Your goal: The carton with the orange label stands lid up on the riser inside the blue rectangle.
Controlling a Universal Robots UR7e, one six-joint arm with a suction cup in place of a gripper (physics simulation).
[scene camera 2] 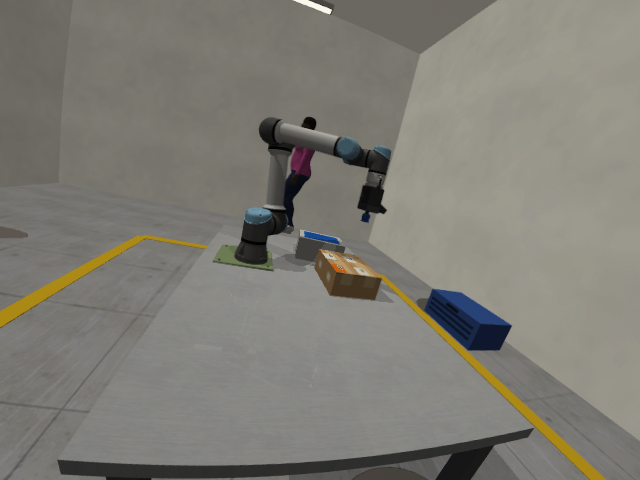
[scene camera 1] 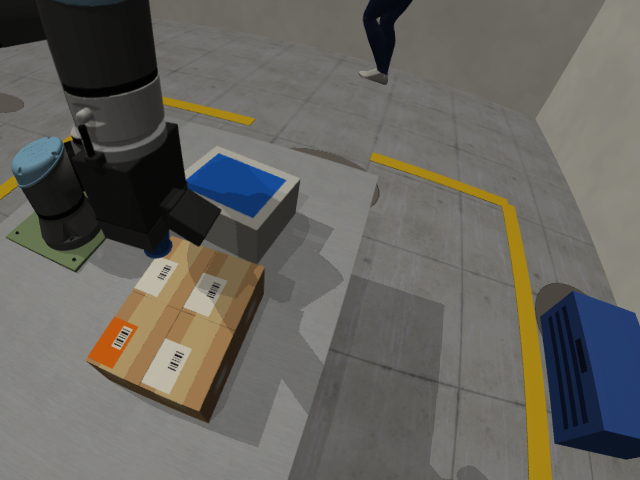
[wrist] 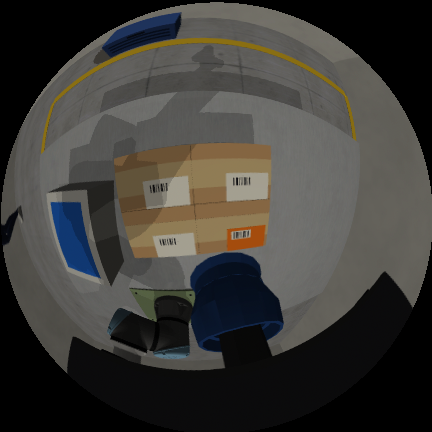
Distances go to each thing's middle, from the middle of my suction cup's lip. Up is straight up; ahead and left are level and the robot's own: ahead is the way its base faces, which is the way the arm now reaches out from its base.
The grey riser with blue rectangle [scene camera 1: 257,201] lies 350 mm to the left of my suction cup, 250 mm below it and 50 mm behind it.
